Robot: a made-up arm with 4 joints.
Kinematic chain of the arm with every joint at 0, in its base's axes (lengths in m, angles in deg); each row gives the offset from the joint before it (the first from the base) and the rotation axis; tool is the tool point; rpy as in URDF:
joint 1: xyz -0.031 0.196 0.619 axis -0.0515 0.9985 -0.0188
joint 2: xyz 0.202 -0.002 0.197 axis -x
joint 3: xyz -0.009 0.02 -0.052 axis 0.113 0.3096 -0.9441
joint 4: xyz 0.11 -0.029 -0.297 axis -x
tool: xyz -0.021 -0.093 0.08 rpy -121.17 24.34 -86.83
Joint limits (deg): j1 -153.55..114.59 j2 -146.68..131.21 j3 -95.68..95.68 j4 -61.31..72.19
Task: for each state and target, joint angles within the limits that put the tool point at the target. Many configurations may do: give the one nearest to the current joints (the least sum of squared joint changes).
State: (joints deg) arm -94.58 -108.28 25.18 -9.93
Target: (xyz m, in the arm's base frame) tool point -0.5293 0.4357 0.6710
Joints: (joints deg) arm -118.35 -146.68 4.02 -27.26
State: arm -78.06 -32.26 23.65 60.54
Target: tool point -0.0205 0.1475 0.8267
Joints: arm -101.08 -0.74 39.57 41.60
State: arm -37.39 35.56 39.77 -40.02
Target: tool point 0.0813 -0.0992 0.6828
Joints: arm -42.17 35.55 38.46 -32.19
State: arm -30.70 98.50 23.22 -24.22
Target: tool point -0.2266 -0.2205 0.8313
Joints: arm -66.31 87.72 38.08 -55.47
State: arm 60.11 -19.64 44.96 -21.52
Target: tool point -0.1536 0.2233 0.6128
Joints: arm 95.10 -8.91 76.14 -29.17
